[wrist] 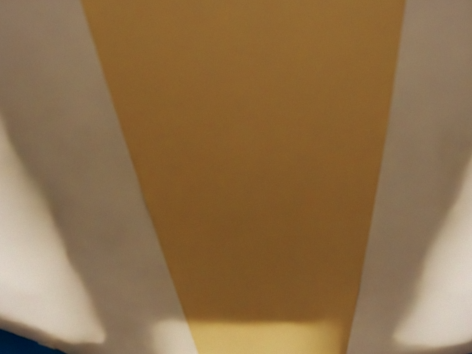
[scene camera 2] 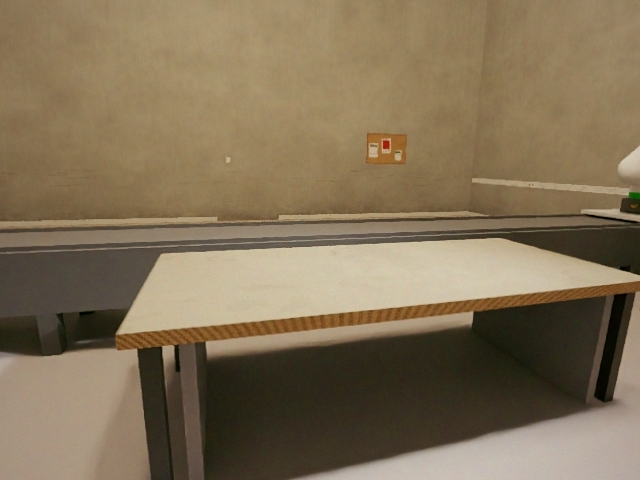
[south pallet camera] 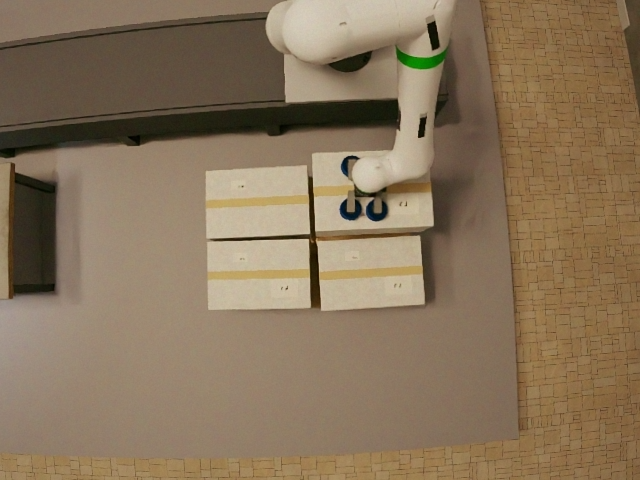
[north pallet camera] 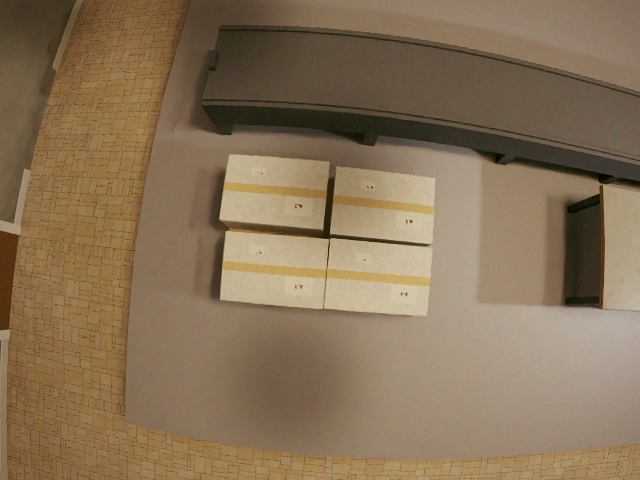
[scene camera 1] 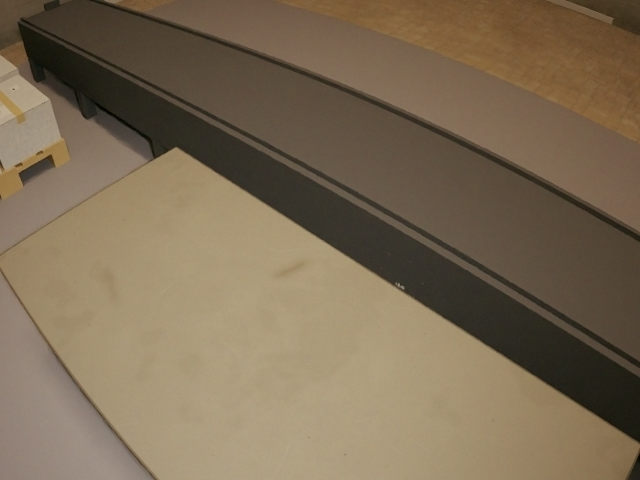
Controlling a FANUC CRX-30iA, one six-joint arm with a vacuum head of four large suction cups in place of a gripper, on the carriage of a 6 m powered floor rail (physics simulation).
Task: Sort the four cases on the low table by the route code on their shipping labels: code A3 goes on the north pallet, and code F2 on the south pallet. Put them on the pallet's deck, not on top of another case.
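Places are measured from the arm's base along level axes (x ahead, y left, z up), in metres.
Where they show: hand, tool point: [wrist: 255,255].
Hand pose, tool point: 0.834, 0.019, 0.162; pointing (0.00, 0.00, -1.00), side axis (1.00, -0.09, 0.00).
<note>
Things, the pixels of their top centre, and the offset from my tool point, as dx, dy, dz. Level surfaces: height alone.
- white case, top centre: [wrist: 256,176] [south pallet camera: 372,189] +0.003, +0.045, +0.022
- case's tan tape, top centre: [wrist: 256,175] [south pallet camera: 373,189] +0.003, +0.045, +0.022
- low table, surface height: dz -0.201
My suction head [south pallet camera: 364,193] is over the back right quarter of the south pallet [south pallet camera: 315,294] in the south pallet view. Its blue cups sit on the top of a white case [south pallet camera: 330,219] with a label that seems to read F2, and hold it. The case looks larger than its neighbours, so it is still somewhat raised; the gap below is hidden. In the wrist view the case's tan tape [wrist: 260,150] fills the middle. Three other cases [south pallet camera: 258,222] [south pallet camera: 258,294] [south pallet camera: 369,297] stand on that pallet. The low table [scene camera 1: 258,310] [scene camera 2: 361,279] bears no case.
Several taped white cases [north pallet camera: 273,217] [north pallet camera: 382,227] stand on the north pallet [scene camera 1: 61,150], nearly covering its deck. The dark floor rail [scene camera 1: 361,155] [north pallet camera: 413,77] [south pallet camera: 155,72] runs behind both pallets and the table. The robot's carriage [south pallet camera: 336,87] is at the rail's south end.
</note>
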